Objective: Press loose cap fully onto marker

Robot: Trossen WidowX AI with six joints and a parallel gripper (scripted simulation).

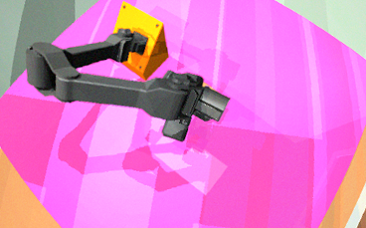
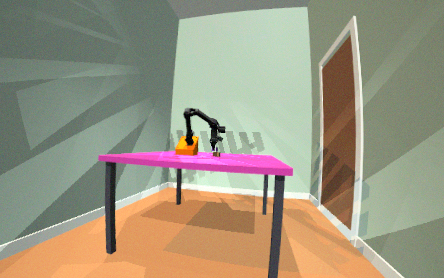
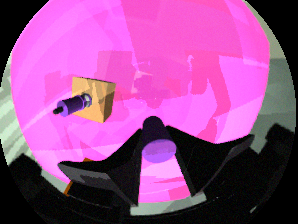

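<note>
My gripper tip is now 11 cm to the right of the purple marker, 1 cm below it and 1 cm short of it. Also, from my gripper tip: holder block 11 cm to the left, 5 cm below, 1 cm ahead; purple cap 1 cm above.
</note>
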